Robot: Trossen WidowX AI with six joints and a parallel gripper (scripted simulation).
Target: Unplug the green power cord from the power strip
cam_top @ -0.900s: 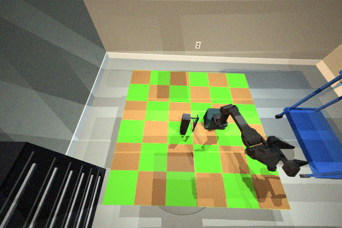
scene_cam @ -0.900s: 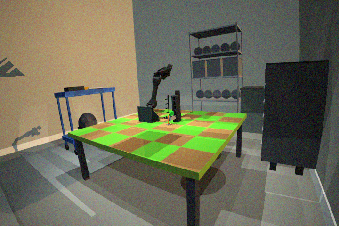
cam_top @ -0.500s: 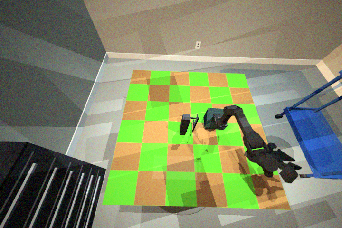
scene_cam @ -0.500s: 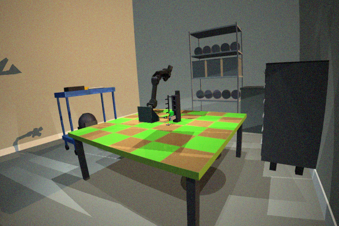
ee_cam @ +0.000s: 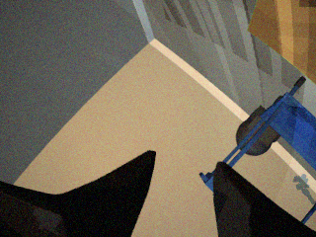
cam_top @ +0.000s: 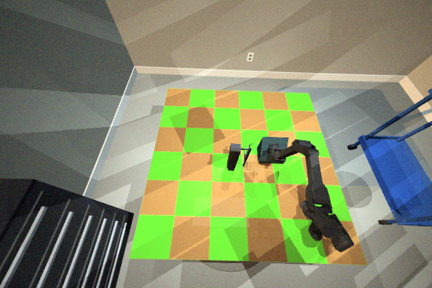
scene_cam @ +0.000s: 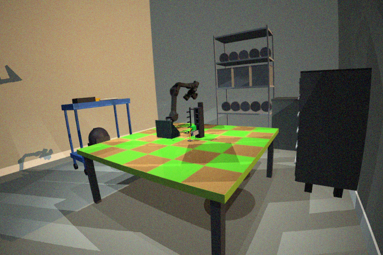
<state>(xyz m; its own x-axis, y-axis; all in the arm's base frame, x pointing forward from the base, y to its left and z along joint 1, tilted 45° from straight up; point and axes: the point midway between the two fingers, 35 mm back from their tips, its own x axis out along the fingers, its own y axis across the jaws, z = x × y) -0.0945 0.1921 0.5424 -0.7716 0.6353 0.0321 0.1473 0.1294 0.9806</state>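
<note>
Now: gripper tip 530 mm to the left of the green plug, 380 mm short of it and 240 mm above it.
</note>
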